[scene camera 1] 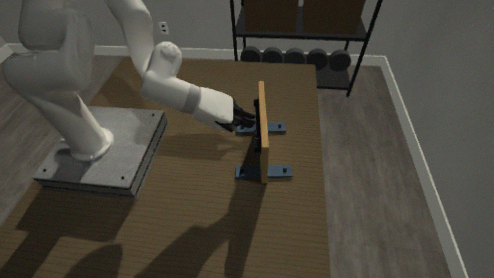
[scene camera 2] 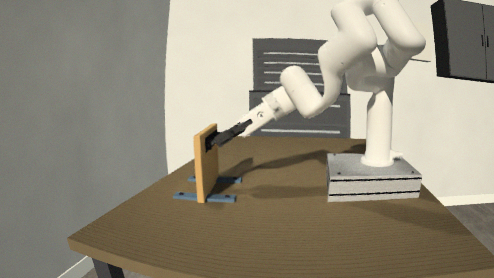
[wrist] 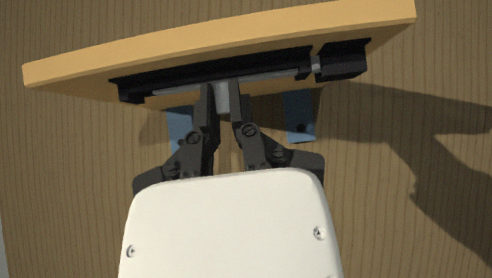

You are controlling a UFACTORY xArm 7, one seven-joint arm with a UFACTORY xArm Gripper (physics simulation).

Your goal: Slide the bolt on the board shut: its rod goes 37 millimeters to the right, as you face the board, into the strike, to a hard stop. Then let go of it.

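Where they show: gripper, between the fingertips: (scene camera 1: 253, 122) (scene camera 2: 217, 142) (wrist: 223, 93); arm's base, origin of its link: (scene camera 1: 92, 144) (scene camera 2: 377, 162).
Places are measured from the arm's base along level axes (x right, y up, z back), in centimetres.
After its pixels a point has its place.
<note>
The upright orange board (scene camera 1: 263, 135) @[x 2.3, y 10.6, z -52.9 cm] (scene camera 2: 200, 170) @[x -19.6, y 2.0, z -50.5 cm] (wrist: 220, 37) @[x -5.2, y 10.6, z -52.1 cm] carries the bolt's black housing (wrist: 215, 69) @[x -6.1, y 8.2, z -51.0 cm] and, at its right, the black strike (wrist: 342, 62) @[x 2.8, y 8.2, z -51.1 cm]. In the wrist view the bolt's grey rod (wrist: 270, 76) @[x -2.2, y 7.4, z -50.5 cm] runs through the housing. Its right end spans the small gap and meets the strike's near side; how deep it sits inside is hidden. The rod's left end shows just by the left guide. My gripper (scene camera 1: 254, 121) @[x -5.9, y 6.7, z -49.6 cm] (scene camera 2: 212, 141) @[x -5.9, y 6.7, z -49.6 cm] (wrist: 223, 93) @[x -5.9, y 6.7, z -49.6 cm] is shut on the bolt's light grey knob (wrist: 223, 104) @[x -5.7, y 7.8, z -48.6 cm], which sticks out between the two black fingers.
The board stands on blue feet (scene camera 1: 280, 171) @[x 2.1, y -6.2, z -58.2 cm] (scene camera 2: 225, 198) @[x -16.5, y -6.2, z -45.1 cm] (wrist: 301, 120) @[x 2.9, y -6.2, z -47.7 cm] on the wooden table (scene camera 1: 200, 225) @[x 20.0, y -7.0, z -37.0 cm] (scene camera 2: 280, 235) @[x -36.5, y -7.0, z -29.1 cm]. The arm's grey base block (scene camera 1: 115, 170) @[x 8.7, y 0.0, z -11.2 cm] (scene camera 2: 372, 185) @[x -16.5, y -2.6, z -5.2 cm] stands on the same table. A black rack (scene camera 1: 300, 36) with dumbbells is beyond the table's far edge.
</note>
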